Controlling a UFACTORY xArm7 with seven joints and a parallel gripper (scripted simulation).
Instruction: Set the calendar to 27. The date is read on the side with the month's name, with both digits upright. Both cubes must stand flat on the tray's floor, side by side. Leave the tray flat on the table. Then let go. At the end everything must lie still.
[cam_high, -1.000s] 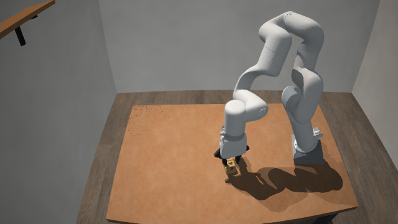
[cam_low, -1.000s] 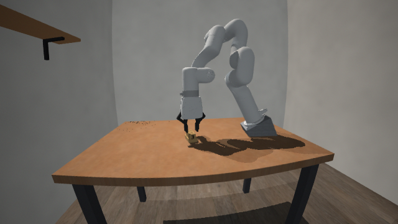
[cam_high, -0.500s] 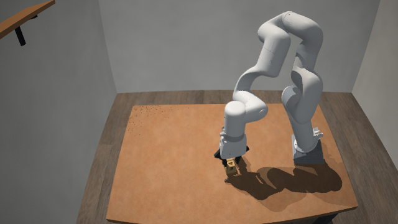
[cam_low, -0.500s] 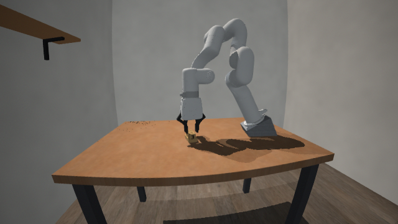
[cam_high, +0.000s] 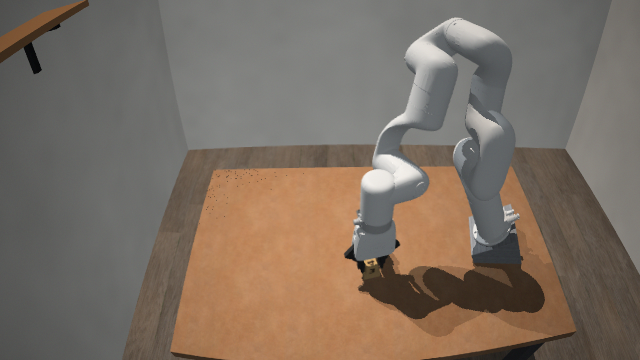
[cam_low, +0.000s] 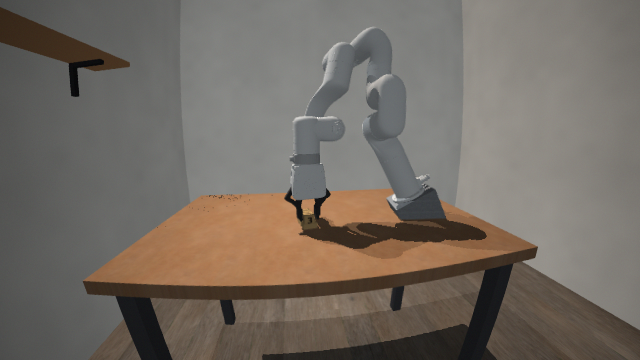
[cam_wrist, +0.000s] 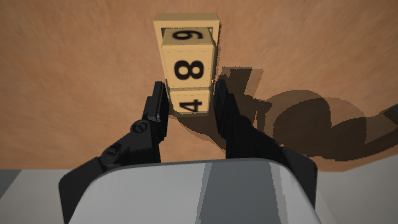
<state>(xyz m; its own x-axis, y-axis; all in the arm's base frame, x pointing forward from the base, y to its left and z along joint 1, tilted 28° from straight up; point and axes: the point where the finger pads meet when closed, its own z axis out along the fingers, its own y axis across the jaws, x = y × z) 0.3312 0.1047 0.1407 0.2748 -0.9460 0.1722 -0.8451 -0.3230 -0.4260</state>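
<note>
My gripper is now 20 mm above the wooden digit cube. Round my hand: wooden calendar tray 30 mm below, 20 mm to the right.
</note>
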